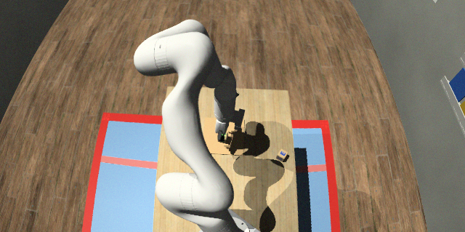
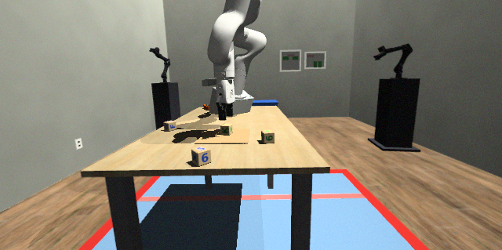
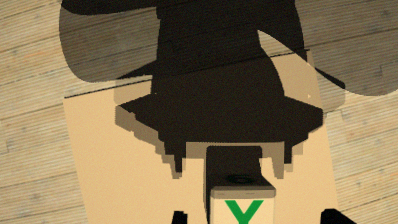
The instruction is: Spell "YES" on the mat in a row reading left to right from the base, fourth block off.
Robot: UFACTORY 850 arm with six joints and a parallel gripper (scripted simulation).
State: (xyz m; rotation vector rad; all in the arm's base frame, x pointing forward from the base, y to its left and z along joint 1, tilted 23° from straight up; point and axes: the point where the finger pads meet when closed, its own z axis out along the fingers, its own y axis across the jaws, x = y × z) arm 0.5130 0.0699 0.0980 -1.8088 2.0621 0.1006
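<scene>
The tan mat is 2 cm ahead of my hand and 8 cm below it. From my hand the other things lie so: green-lettered block: 8 cm ahead, 18 cm to the left, 6 cm below.
</scene>
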